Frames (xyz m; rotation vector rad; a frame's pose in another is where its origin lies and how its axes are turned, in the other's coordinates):
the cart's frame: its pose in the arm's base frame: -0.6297 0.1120 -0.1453 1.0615 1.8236 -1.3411
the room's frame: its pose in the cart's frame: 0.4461 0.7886 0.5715 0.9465 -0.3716 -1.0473
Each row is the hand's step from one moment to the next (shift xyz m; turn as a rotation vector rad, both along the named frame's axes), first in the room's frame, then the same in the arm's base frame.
Working: the room's frame: its pose in the arm's base frame: -0.1343 -0.2064 -1.0401 -0.0574 -1.3127 2.7091

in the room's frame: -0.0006 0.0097 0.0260 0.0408 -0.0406 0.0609
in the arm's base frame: -0.0027 -0.0263 0.0085 -0.0419 -0.0171 0.0705
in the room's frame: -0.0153 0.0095 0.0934 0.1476 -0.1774 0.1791
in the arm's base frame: 0.0057 -0.0806 0.0502 -0.1447 -0.0110 0.2535
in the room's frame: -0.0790 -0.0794 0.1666 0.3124 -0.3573 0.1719
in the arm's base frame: 0.0711 -0.0916 0.1639 -0.2892 0.1270 0.3938
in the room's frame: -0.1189 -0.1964 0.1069 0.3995 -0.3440 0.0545
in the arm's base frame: 0.1278 0.0212 0.2176 -0.3661 0.2219 0.3125
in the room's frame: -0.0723 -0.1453 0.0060 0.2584 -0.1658 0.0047
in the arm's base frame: 0.0857 0.0747 0.1160 -0.2397 0.1325 0.1387
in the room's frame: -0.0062 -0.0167 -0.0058 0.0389 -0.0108 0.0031
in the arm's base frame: 0.0084 0.0139 0.0093 -0.0377 0.0094 0.0113
